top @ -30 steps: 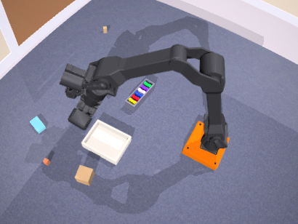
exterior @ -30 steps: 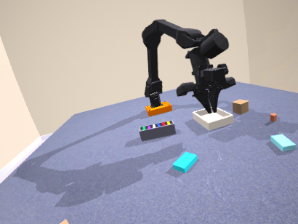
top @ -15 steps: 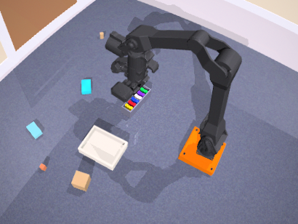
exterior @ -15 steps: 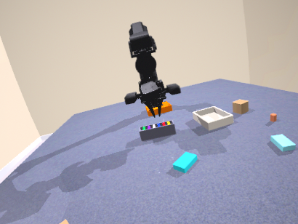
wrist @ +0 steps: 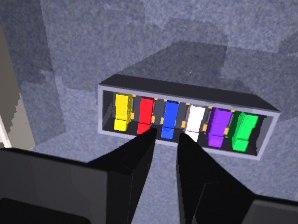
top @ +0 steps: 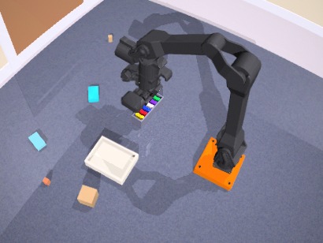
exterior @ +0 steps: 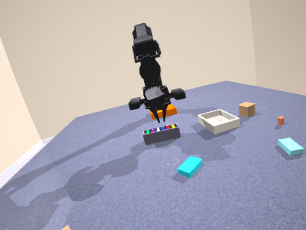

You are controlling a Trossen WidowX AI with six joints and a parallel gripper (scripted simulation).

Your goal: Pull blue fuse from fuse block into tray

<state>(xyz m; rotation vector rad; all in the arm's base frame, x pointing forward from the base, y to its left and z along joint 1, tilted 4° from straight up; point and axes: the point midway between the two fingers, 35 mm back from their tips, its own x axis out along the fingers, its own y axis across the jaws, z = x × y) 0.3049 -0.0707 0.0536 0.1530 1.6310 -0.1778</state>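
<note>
Right now the blue fuse is 4 cm below my gripper tip. From my gripper tip the other things lie so: white tray 2 cm ahead, 21 cm to the left, 6 cm below; then small orange cube 17 cm ahead, 36 cm to the left, 5 cm below; then small tan cube 30 cm ahead, 28 cm to the right, 5 cm below.
</note>
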